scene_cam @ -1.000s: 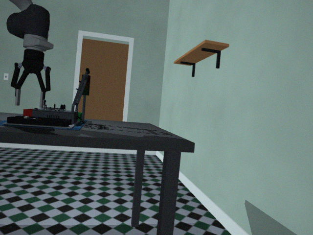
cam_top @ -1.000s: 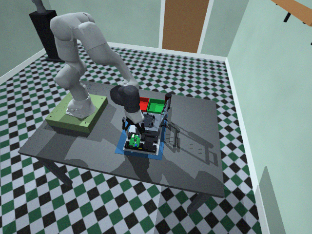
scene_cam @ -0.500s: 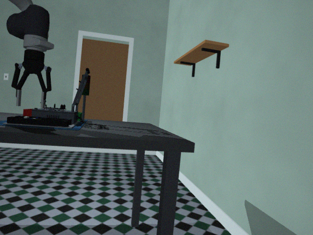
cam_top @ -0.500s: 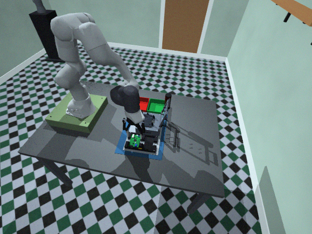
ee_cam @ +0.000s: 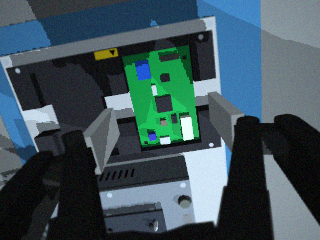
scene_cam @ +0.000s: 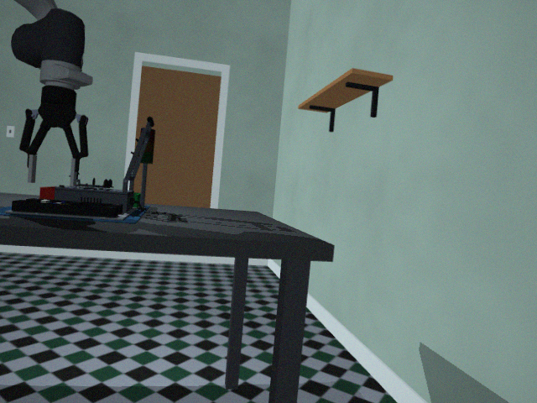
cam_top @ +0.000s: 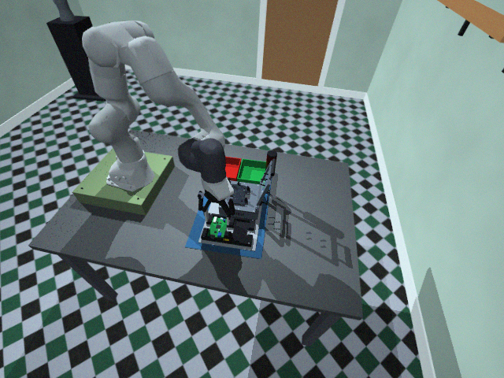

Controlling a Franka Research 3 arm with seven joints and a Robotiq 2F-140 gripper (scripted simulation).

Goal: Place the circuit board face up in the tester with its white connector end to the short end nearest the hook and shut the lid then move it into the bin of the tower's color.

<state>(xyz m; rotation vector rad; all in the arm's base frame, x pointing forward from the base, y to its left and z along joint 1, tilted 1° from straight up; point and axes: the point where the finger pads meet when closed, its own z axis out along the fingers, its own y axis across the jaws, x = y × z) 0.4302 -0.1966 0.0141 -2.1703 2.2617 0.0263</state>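
Right now the green circuit board is 7 cm below my hand. Also, from my hand: tester lid (19 cm ahead, 16 cm to the left, 9 cm above); tester plate (17 cm to the left, 7 cm ahead, 2 cm below); black latch hook (23 cm to the left, 1 cm below).
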